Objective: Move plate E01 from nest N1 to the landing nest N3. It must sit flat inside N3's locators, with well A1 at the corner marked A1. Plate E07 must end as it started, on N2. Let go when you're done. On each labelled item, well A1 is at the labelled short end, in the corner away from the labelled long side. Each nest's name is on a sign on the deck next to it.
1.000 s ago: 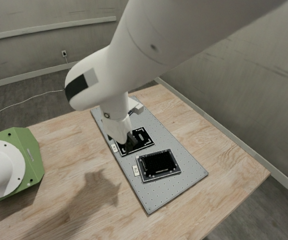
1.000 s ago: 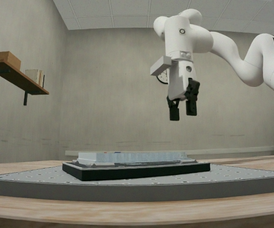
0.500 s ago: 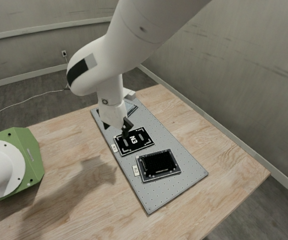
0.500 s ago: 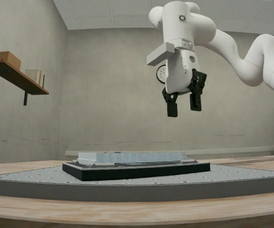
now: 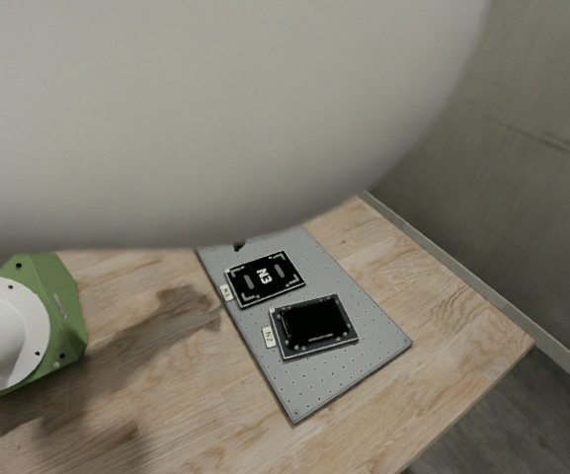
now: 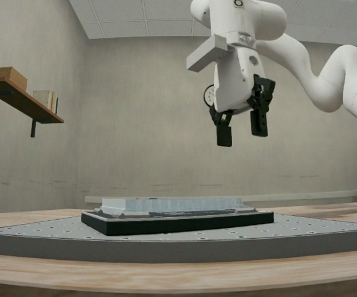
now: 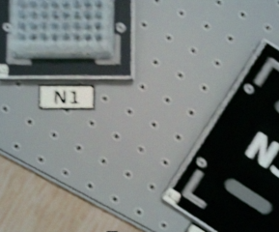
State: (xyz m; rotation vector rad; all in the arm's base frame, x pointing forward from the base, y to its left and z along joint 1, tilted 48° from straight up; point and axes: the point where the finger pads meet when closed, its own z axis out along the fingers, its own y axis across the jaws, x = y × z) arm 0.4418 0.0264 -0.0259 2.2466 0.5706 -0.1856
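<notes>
Now: hand 17 cm to the right of the plate E01, 12 cm short of it and 11 cm above it. Also, from my hand: nest N1 (17 cm to the left, 13 cm below, 12 cm ahead); then nest N3 (13 cm below, 7 cm ahead, 6 cm to the right); then black well plate (22 cm to the right, 11 cm below, 10 cm ahead).
</notes>
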